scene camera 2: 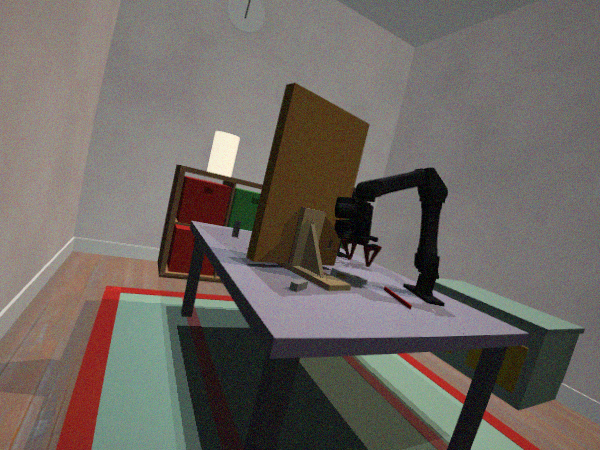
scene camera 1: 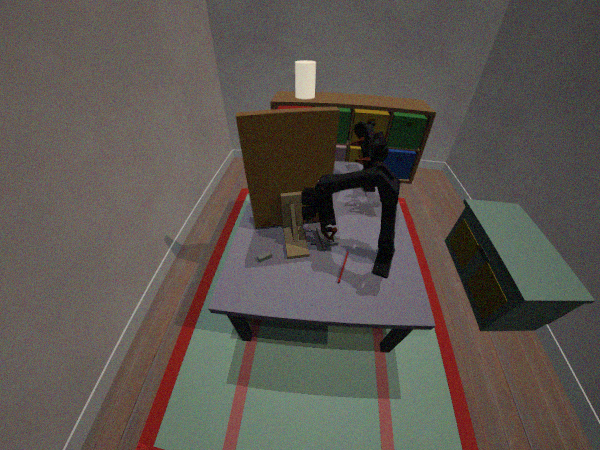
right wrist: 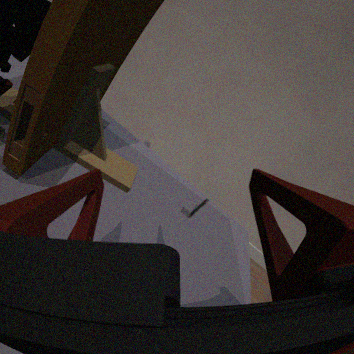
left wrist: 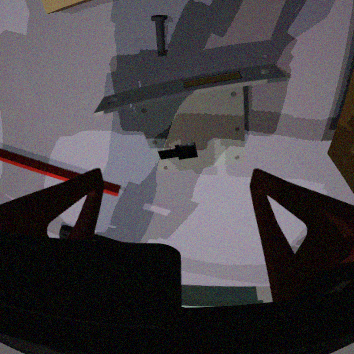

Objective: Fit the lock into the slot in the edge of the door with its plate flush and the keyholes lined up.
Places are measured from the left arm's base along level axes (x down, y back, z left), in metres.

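Pixels of known places: left gripper, fingertip midpoint: (scene camera 2: pixel 358 263) (scene camera 1: pixel 328 231) (left wrist: pixel 176 176); right gripper, fingertip midpoint: (scene camera 1: pixel 352 152) (right wrist: pixel 176 176); left arm's base at its link origin: (scene camera 2: pixel 422 295) (scene camera 1: pixel 383 259).
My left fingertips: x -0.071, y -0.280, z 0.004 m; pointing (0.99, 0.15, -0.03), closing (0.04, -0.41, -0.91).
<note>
For each thing: its top centre in the pictures, then the offset to it from my left fingertips. "pt": a spot on its surface instead.
- lock at its top centre: (left wrist: pixel 194 137) (scene camera 2: pixel 353 274) (scene camera 1: pixel 328 236) dx +0.045, dy -0.003, dz -0.012 m
- dark keyhole-like shape at a spot on its surface: (left wrist: pixel 186 151) pt dx +0.062, dy +0.023, dz -0.018 m
- door at its top centre: (scene camera 2: pixel 332 106) (scene camera 1: pixel 288 110) dx -0.510, dy -0.215, dz -0.048 m
- red stick at its top centre: (left wrist: pixel 44 172) (scene camera 2: pixel 397 295) (scene camera 1: pixel 343 265) dx +0.059, dy +0.116, dz +0.114 m
- small grey block at its top centre: (scene camera 2: pixel 300 281) (scene camera 1: pixel 264 255) dx +0.049, dy -0.230, dz +0.209 m
- dark pin at its top centre: (left wrist: pixel 158 37) dx +0.061, dy -0.057, dz +0.042 m
The lock (left wrist: pixel 215 112) (scene camera 2: pixel 350 277) lies on its side on the table, its long plate (left wrist: pixel 150 93) toward the top of the left wrist view and a dark keyhole-like shape (left wrist: pixel 186 151) in its body. My left gripper (left wrist: pixel 176 176) (scene camera 2: pixel 359 260) is open above the table beside the lock, with nothing between its fingers. The door (scene camera 1: pixel 290 160) (scene camera 2: pixel 315 175) (right wrist: pixel 75 60) stands upright; its narrow edge shows the slot (right wrist: pixel 24 120), empty, in the right wrist view. My right gripper (right wrist: pixel 176 176) is open and empty, raised at the table's far side.
A wooden foot (scene camera 1: pixel 297 249) (scene camera 2: pixel 330 282) (right wrist: pixel 117 172) braces the door. A red stick (scene camera 1: pixel 343 267) (scene camera 2: pixel 397 297) (left wrist: pixel 60 172) lies near the left arm's base. A small grey block (scene camera 1: pixel 264 256) (scene camera 2: pixel 298 285) lies beside the foot. A dark pin (left wrist: pixel 160 37) is near the lock's plate.
</note>
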